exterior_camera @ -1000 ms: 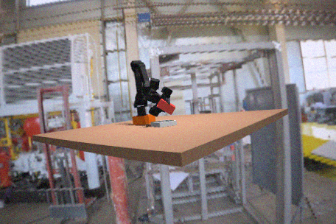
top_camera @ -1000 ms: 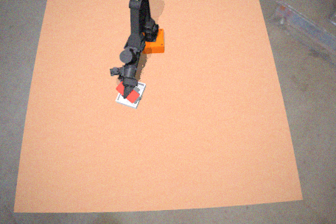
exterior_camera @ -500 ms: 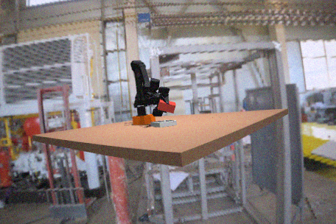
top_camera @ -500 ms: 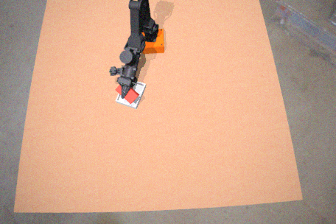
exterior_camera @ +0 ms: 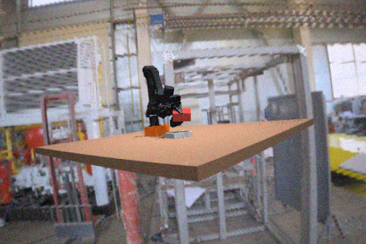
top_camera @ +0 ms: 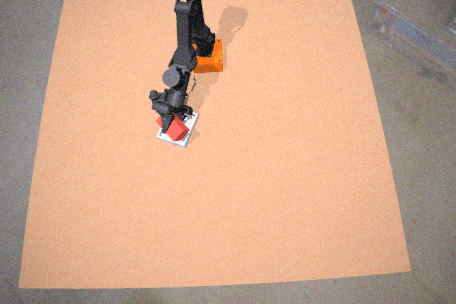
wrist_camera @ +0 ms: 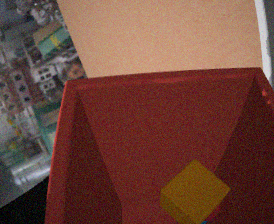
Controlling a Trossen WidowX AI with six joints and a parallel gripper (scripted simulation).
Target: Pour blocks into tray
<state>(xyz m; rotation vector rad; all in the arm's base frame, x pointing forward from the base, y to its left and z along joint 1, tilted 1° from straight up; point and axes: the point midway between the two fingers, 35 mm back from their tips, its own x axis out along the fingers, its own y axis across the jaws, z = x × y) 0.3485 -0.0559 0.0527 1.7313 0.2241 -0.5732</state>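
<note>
The red square cup is 10 mm behind my gripper tip, 30 mm to the left of it and 10 mm above it. Round my gripper tip: yellow block: 20 mm behind, 10 mm to the left.
</note>
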